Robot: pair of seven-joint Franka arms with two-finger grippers.
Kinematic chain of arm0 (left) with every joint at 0, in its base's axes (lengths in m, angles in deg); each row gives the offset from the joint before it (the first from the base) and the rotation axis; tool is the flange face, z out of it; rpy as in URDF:
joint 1: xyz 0 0 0.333 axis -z
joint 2: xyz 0 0 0 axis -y
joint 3: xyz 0 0 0.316 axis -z
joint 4: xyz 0.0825 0 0 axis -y
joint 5: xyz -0.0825 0 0.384 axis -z
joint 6: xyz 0 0 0 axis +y
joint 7: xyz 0.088 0 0 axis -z
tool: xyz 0 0 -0.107 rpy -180 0 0
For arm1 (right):
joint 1: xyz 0 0 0.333 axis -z
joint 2: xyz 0 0 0 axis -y
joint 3: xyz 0 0 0.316 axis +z
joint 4: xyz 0.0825 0 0 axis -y
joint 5: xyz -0.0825 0 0.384 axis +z
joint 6: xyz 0 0 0 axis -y
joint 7: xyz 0.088 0 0 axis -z
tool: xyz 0 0 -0.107 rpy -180 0 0
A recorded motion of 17 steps. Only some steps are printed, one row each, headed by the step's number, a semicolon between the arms.
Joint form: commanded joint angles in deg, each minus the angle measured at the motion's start. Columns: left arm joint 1, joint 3, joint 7, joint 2, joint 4, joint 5, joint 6; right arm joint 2, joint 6, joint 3, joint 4, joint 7, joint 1, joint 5.
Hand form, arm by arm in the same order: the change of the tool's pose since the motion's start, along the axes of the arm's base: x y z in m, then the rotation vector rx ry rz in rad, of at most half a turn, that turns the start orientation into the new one. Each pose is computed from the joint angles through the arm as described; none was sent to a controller.
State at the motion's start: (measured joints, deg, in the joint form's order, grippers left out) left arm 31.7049 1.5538 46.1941 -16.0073 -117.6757 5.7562 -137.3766; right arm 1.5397 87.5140 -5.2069 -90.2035 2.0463 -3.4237 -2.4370
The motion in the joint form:
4: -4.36 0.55 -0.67 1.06 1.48 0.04 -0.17; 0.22 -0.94 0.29 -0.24 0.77 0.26 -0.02
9: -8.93 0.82 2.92 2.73 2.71 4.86 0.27; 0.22 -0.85 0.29 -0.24 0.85 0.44 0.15
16: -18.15 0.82 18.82 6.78 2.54 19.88 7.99; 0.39 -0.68 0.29 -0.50 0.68 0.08 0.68
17: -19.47 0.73 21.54 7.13 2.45 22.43 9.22; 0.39 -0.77 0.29 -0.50 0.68 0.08 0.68
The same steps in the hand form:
4: 0.0280 0.0301 0.0227 -0.0270 -0.0380 0.0794; -0.0030 0.0002 -0.0013 0.0000 0.0162 -0.0136
9: 0.0530 0.0677 0.0494 -0.0995 -0.0536 0.1470; -0.0029 -0.0011 -0.0012 0.0029 0.0145 -0.0179
16: 0.0703 0.1535 0.0791 -0.2755 0.0223 0.1681; -0.0034 0.0032 -0.0015 0.0124 0.0130 -0.0083
17: 0.0715 0.1657 0.0806 -0.3099 0.0326 0.1664; -0.0036 0.0032 -0.0016 0.0124 0.0146 -0.0084

